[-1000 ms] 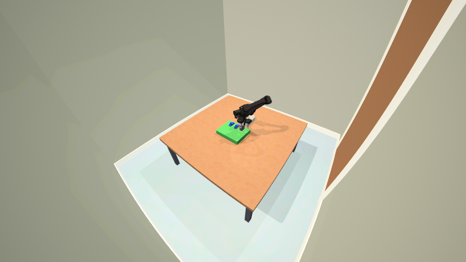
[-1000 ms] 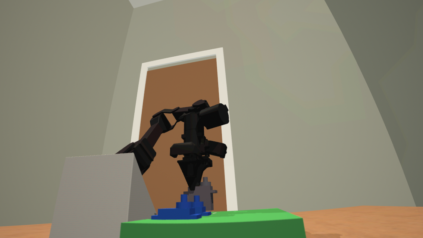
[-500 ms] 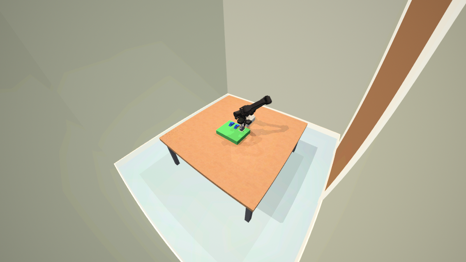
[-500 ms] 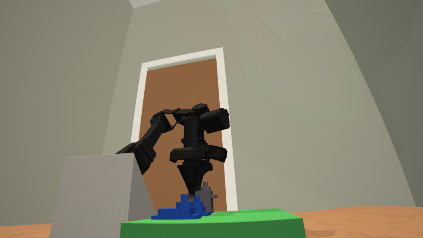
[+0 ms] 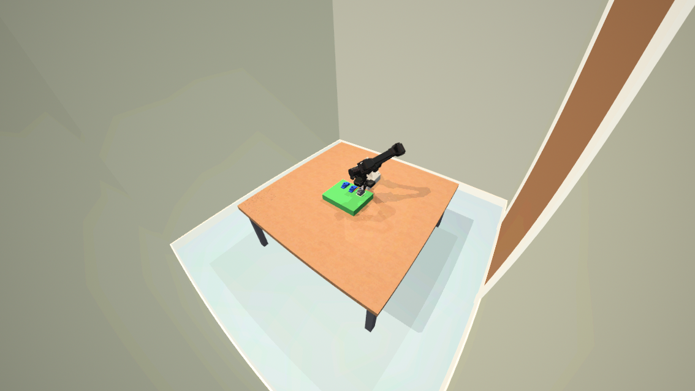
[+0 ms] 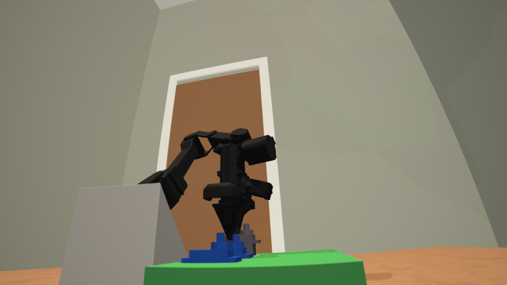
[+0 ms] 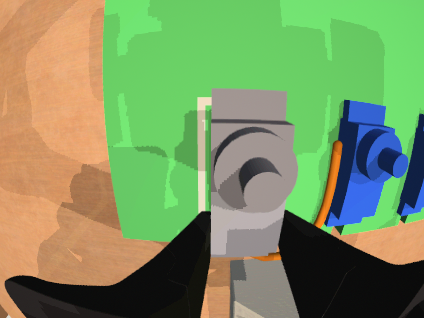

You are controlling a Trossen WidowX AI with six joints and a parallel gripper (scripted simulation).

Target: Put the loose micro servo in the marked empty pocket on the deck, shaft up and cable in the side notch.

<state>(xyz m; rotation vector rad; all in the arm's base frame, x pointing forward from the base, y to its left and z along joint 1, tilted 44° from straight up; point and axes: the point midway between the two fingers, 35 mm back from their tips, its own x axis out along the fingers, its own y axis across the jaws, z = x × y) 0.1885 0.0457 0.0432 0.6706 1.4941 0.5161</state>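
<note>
Right now the green deck is 120 mm ahead of my gripper tip, 90 mm to the right of it and 50 mm below it.
</note>
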